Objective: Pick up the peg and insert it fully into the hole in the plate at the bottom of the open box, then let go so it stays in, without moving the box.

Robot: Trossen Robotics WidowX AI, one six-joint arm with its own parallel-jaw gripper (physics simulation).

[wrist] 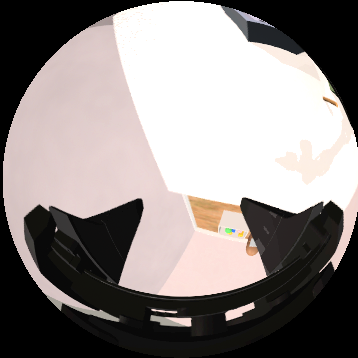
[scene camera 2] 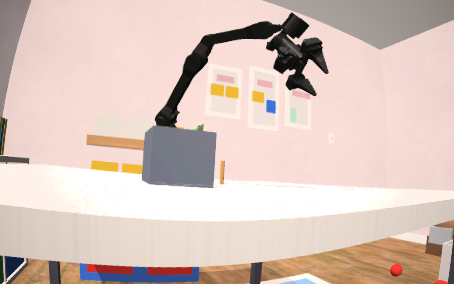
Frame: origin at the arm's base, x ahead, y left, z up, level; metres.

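Where they show: gripper, between the fingertips: (wrist: 193,203) (scene camera 2: 321,85).
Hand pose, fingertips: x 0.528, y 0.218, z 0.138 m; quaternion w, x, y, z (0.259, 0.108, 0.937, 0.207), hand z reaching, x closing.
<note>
After its pixels a point has its place.
The peg (scene camera 2: 222,172) {x 0.180, y 0.104, z -0.108 m} is a thin orange-brown stick standing upright on the table, close to the right side of the box in the scene view. The box (scene camera 2: 180,157) {x 0.398, y -0.116, z -0.080 m} (wrist: 272,39) is blue-grey; in the scene view its outer side hides the plate and the hole. Part of it shows at the top right of the wrist view. My gripper (scene camera 2: 321,84) {x 0.528, y 0.218, z 0.138 m} (wrist: 193,203) {x 0.528, y 0.218, z 0.138 m} is open and empty, high above the table and well to the right of the peg and box in the scene view, its fingers pointing right and down.
The white table (scene camera 2: 300,202) {x 0.726, y -0.036, z -0.149 m} (wrist: 215,125) {x 0.581, y 0.237, z -0.148 m} carries the box and peg. A small orange-brown bar (wrist: 330,101) shows at the wrist view's right edge; I cannot tell whether it is the peg. A green pointed thing (scene camera 2: 199,128) shows behind the box's top edge.
</note>
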